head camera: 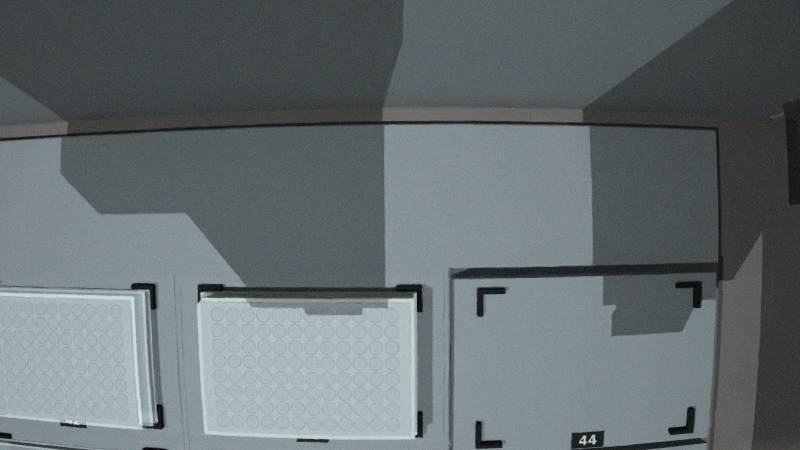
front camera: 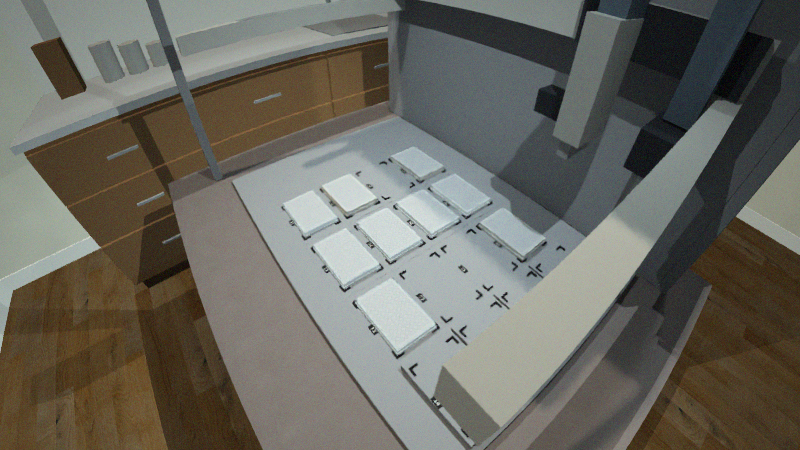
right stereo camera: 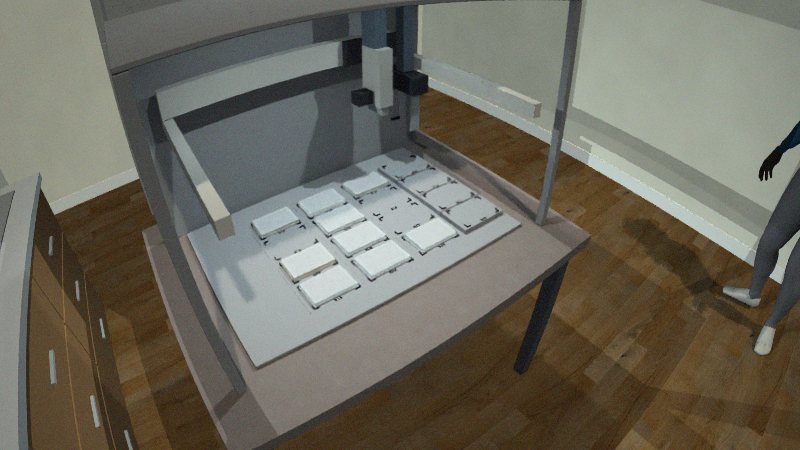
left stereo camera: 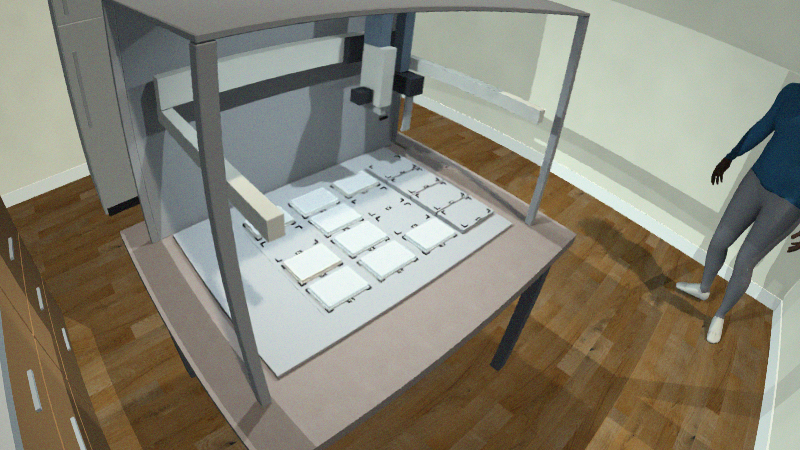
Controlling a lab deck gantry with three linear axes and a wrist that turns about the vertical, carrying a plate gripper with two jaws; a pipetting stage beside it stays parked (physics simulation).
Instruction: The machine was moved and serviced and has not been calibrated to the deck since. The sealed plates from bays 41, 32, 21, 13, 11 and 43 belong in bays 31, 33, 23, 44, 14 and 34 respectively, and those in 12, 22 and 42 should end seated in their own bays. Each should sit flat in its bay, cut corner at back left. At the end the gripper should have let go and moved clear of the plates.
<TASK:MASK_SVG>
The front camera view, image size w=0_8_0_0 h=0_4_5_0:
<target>my gripper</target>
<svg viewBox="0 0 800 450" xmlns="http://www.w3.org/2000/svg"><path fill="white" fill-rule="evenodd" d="M667 109L641 128L623 166L633 173L612 211L687 132L687 130L662 119Z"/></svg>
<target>sealed plate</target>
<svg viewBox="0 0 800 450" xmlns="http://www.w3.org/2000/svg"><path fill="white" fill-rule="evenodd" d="M390 158L393 163L420 182L445 170L443 165L416 147L394 154Z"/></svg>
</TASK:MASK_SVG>
